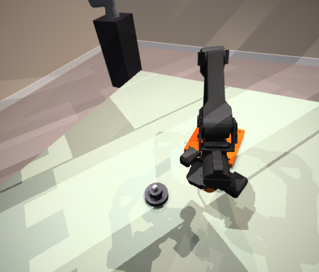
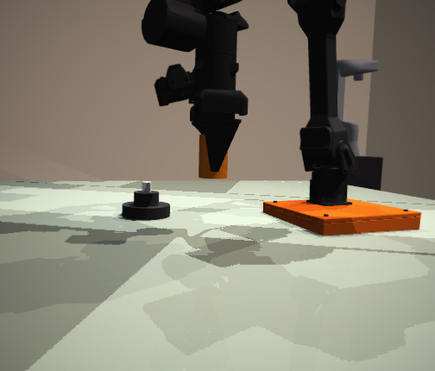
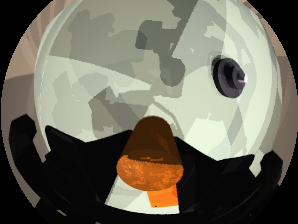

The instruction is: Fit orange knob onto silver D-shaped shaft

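Right now the round pedestal is 170 mm to the right of my gripper tip, 60 mm below it and 60 mm ahead of it. From my gripper tip the other things lie so: orange knob (30 mm above).
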